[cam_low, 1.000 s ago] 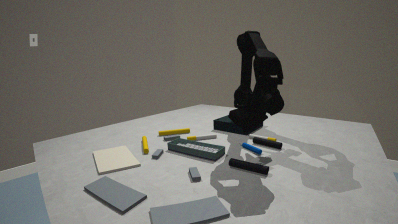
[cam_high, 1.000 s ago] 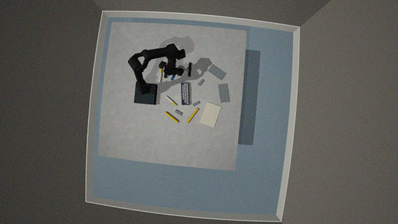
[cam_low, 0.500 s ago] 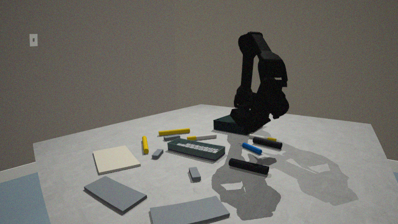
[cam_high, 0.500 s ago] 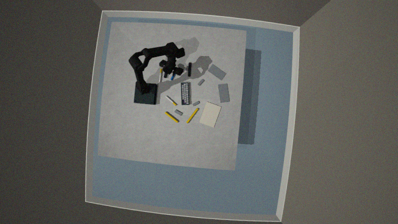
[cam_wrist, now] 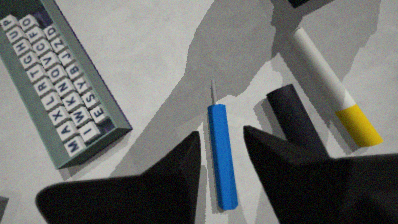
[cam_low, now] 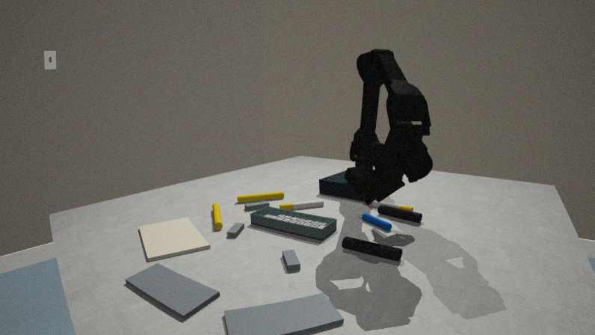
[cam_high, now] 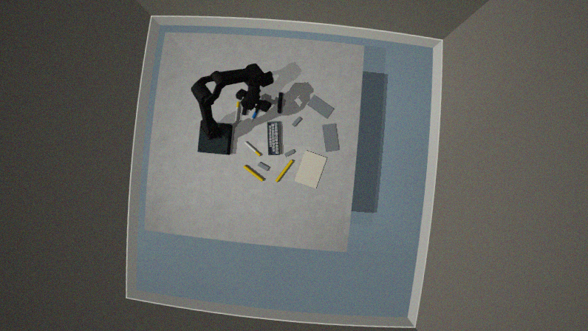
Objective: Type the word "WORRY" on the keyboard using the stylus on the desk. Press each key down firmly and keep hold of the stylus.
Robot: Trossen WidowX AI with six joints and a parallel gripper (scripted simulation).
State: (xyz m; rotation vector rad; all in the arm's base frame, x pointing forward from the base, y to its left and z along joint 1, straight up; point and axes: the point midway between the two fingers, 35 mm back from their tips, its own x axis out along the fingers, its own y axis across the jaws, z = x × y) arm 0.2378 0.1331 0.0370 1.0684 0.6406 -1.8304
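Right now my gripper tip is 40 mm above the blue stylus, 10 mm to the left of it and 10 mm past it. The rest, counted from my gripper tip: cream notepad: 340 mm to the right, 320 mm ahead, 50 mm below.
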